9 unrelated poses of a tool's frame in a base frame.
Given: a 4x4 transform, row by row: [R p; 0 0 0 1], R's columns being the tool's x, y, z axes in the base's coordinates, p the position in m. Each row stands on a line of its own.
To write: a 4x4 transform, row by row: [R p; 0 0 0 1], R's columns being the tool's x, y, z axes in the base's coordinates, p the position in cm. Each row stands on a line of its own. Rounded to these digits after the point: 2 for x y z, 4 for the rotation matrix.
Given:
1:
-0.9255 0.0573 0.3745 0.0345
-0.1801 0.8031 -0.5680 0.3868
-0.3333 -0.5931 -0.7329 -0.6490
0 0 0 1
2:
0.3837 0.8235 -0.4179 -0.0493
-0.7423 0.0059 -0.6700 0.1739
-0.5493 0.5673 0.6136 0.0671
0 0 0 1
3:
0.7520 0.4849 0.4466 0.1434
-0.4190 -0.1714 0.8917 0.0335
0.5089 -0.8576 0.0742 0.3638
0 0 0 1
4:
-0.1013 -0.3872 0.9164 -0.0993
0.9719 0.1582 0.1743 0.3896
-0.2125 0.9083 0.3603 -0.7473
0 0 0 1
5:
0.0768 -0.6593 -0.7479 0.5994
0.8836 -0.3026 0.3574 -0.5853
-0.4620 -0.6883 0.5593 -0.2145
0 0 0 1
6:
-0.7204 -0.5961 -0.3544 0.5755
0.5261 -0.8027 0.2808 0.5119
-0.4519 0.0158 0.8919 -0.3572
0 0 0 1
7:
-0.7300 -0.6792 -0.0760 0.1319
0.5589 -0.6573 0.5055 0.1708
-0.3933 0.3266 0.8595 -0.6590
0 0 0 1
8:
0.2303 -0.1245 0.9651 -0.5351
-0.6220 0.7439 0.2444 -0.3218
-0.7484 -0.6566 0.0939 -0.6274
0 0 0 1
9:
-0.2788 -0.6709 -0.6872 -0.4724
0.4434 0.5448 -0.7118 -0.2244
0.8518 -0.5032 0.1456 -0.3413
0 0 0 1
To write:
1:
-0.9255 0.0573 0.3745 3.45
-0.1801 0.8031 -0.5680 38.68
-0.3333 -0.5931 -0.7329 -64.90
0 0 0 1

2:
0.3837 0.8235 -0.4179 -4.93
-0.7423 0.0059 -0.6700 17.39
-0.5493 0.5673 0.6136 6.71
0 0 0 1

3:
0.7520 0.4849 0.4466 14.34
-0.4190 -0.1714 0.8917 3.35
0.5089 -0.8576 0.0742 36.38
0 0 0 1

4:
-0.1013 -0.3872 0.9164 -9.93
0.9719 0.1582 0.1743 38.96
-0.2125 0.9083 0.3603 -74.73
0 0 0 1

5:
0.0768 -0.6593 -0.7479 59.94
0.8836 -0.3026 0.3574 -58.53
-0.4620 -0.6883 0.5593 -21.45
0 0 0 1

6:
-0.7204 -0.5961 -0.3544 57.55
0.5261 -0.8027 0.2808 51.19
-0.4519 0.0158 0.8919 -35.72
0 0 0 1

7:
-0.7300 -0.6792 -0.0760 13.19
0.5589 -0.6573 0.5055 17.08
-0.3933 0.3266 0.8595 -65.90
0 0 0 1

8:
0.2303 -0.1245 0.9651 -53.51
-0.6220 0.7439 0.2444 -32.18
-0.7484 -0.6566 0.0939 -62.74
0 0 0 1

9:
-0.2788 -0.6709 -0.6872 -47.24
0.4434 0.5448 -0.7118 -22.44
0.8518 -0.5032 0.1456 -34.13
0 0 0 1

